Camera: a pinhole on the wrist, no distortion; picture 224 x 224 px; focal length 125.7 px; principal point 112.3 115.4 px. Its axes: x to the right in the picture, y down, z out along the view. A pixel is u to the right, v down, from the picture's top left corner.
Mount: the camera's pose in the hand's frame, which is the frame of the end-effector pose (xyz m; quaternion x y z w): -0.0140 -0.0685 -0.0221 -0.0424 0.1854 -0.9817 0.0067
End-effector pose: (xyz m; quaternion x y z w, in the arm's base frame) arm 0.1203 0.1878 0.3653 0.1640 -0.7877 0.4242 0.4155
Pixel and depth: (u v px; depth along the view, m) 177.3 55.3 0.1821
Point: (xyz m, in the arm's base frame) 0.1140 -0.0037 0.2674
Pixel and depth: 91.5 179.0 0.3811
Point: 0.1747 -0.2362 0.5588
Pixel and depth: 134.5 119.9 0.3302
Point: 0.1228 -0.1633 0.3537
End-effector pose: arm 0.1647 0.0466 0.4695 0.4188 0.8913 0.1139 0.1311
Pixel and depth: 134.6 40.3 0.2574
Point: 0.2640 0.0310 0.2085
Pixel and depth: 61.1 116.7 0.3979
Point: 0.0103 0.0863 0.0656
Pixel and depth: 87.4 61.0 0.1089
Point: 0.1398 0.0289 0.3586
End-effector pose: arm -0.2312 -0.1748 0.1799 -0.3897 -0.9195 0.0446 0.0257
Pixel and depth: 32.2 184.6 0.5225
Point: -0.8788 -0.2929 -0.0919
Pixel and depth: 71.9 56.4 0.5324
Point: -0.4346 -0.0799 -0.3612
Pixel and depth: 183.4 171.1 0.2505
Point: -0.3437 -0.4672 0.0252
